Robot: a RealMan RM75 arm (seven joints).
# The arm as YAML. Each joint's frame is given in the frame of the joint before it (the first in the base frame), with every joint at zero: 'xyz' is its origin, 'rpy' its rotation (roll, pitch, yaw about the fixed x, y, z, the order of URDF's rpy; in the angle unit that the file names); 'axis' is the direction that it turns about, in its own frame. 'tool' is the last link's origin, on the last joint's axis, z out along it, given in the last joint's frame.
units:
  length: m
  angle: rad
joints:
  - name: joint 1
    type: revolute
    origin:
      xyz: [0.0, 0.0, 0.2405]
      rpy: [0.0, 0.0, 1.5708]
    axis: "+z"
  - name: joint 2
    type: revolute
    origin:
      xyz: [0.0, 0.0, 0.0]
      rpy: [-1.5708, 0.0, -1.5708]
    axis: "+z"
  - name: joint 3
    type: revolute
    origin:
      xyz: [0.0, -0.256, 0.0]
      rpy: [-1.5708, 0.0, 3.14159]
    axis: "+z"
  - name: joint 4
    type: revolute
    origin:
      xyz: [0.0, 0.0, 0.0]
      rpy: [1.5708, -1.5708, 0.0]
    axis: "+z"
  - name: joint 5
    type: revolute
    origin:
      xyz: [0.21, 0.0, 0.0]
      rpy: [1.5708, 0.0, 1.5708]
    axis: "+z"
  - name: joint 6
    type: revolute
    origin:
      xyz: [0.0, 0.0, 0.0]
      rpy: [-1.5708, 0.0, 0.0]
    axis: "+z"
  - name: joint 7
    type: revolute
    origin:
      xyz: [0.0, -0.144, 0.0]
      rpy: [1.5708, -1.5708, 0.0]
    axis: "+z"
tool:
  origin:
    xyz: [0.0, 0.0, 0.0]
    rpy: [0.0, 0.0, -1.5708]
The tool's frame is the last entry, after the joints.
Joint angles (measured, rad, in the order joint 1, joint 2, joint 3, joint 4, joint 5, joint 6, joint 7), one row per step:
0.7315, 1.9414, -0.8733, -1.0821, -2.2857, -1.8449, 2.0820
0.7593, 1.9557, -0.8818, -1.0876, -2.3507, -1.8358, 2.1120
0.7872, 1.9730, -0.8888, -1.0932, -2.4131, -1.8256, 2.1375
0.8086, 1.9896, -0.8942, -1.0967, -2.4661, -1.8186, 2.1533
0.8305, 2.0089, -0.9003, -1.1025, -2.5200, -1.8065, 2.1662
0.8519, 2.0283, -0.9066, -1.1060, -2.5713, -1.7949, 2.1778
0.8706, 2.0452, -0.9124, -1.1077, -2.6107, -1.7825, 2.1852
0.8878, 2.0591, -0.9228, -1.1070, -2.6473, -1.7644, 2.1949
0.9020, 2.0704, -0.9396, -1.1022, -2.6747, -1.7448, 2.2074
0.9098, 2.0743, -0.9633, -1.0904, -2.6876, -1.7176, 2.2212
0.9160, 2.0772, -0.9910, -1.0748, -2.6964, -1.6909, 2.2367
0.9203, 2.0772, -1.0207, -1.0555, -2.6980, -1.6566, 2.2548
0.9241, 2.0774, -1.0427, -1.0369, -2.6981, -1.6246, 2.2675
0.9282, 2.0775, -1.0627, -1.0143, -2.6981, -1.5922, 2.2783
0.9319, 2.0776, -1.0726, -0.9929, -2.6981, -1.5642, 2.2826
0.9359, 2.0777, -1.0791, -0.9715, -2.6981, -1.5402, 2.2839
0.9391, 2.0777, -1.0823, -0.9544, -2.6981, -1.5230, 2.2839
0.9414, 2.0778, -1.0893, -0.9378, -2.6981, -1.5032, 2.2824
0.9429, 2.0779, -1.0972, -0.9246, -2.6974, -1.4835, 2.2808
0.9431, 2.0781, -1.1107, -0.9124, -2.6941, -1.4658, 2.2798
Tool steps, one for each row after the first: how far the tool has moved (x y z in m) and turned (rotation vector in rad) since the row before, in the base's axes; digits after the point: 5 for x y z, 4 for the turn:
-0.00399, 0.00448, -0.00543, -0.0022, -0.0547, -0.0175
-0.00490, 0.00429, -0.00591, 0.0009, -0.0500, -0.0110
-0.00350, 0.00263, -0.00556, -0.0013, -0.0413, -0.0060
-0.00440, 0.00310, -0.00598, 0.0041, -0.0417, 0.0011
-0.00446, 0.00265, -0.00616, 0.0028, -0.0392, 0.0024
-0.00461, 0.00242, -0.00556, 0.0034, -0.0294, 0.0072
-0.00410, 0.00299, -0.00512, 0.0079, -0.0311, 0.0075
-0.00370, 0.00247, -0.00565, 0.0052, -0.0276, 0.0063
-0.00163, 0.00280, -0.00501, 0.0081, -0.0218, 0.0043
-0.00097, 0.00208, -0.00578, 0.0040, -0.0209, 0.0019
-0.00033, 0.00278, -0.00563, 0.0097, -0.0159, 0.0008
-0.00001, 0.00260, -0.00484, 0.0099, -0.0099, 0.0018
0.00073, 0.00239, -0.00512, 0.0082, -0.0089, 0.0002
0.00124, 0.00221, -0.00386, 0.0079, -0.0035, 0.0000
0.00140, 0.00178, -0.00351, 0.0050, -0.0023, -0.0003
0.00129, 0.00121, -0.00257, 0.0029, -0.0011, -0.0011
0.00140, 0.00122, -0.00288, 0.0030, -0.0037, 0.0027
0.00102, 0.00131, -0.00250, 0.0044, -0.0035, 0.0050
0.00097, 0.00052, -0.00314, 0.0002, -0.0050, 0.0059

